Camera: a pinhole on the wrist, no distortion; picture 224 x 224 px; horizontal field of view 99.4 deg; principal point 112.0 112.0 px. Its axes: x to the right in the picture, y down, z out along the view. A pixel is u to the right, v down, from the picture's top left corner.
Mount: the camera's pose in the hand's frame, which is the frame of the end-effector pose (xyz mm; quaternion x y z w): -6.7 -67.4 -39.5 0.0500 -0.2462 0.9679 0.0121
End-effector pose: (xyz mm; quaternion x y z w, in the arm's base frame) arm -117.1 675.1 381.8 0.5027 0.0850 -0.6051 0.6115
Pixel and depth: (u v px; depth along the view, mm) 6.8 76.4 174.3
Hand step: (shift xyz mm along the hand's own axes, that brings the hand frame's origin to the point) 204.3 -93.1 124.0
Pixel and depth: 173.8 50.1 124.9
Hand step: -72.3 -55.7 116.7
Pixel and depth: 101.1 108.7 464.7
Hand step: 89.3 -275.2 368.7
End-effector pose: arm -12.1 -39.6 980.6 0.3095 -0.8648 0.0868 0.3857
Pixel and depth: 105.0 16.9 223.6
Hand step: 40.8 22.5 260.6
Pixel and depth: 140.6 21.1 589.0
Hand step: -102.5 146.2 761.3
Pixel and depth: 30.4 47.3 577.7
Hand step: 558.3 2.9 601.3
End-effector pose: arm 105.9 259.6 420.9 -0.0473 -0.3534 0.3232 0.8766
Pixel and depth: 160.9 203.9 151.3
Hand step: -77.5 -268.4 31.1
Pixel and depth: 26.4 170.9 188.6
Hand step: 173.9 -260.0 52.2
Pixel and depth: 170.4 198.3 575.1
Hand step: -331.3 -801.6 251.0
